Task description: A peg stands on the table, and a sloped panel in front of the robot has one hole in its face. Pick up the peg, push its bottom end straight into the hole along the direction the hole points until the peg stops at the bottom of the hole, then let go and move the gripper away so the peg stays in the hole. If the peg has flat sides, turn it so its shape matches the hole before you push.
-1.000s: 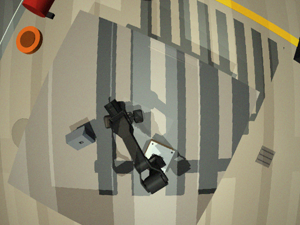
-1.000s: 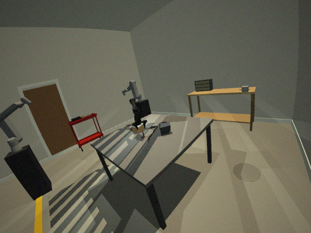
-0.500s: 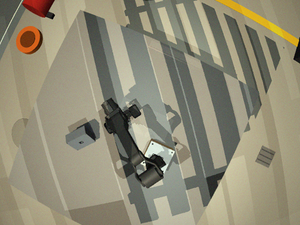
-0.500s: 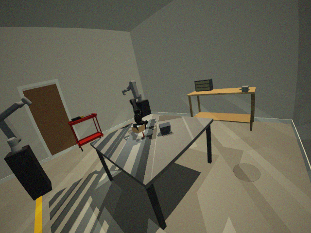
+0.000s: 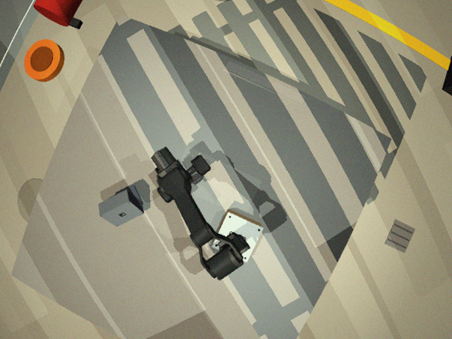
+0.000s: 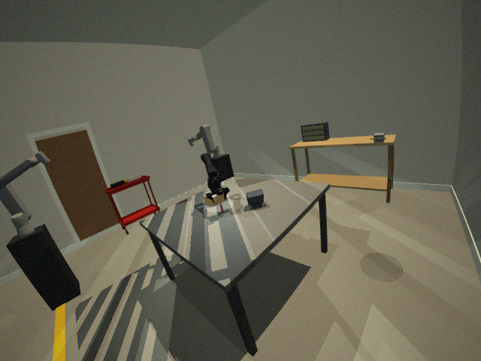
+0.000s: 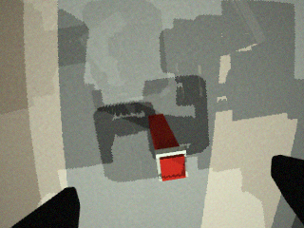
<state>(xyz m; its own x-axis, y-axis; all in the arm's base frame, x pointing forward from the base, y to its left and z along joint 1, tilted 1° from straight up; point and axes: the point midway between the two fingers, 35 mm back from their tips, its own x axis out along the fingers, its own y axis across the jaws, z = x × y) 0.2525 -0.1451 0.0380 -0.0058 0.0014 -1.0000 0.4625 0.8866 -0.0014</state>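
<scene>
Now: gripper tip 40 mm above the red square peg. From my gripper tip the other things lie so: grey sloped panel (210 mm to the left, 190 mm ahead, 20 mm below).
</scene>
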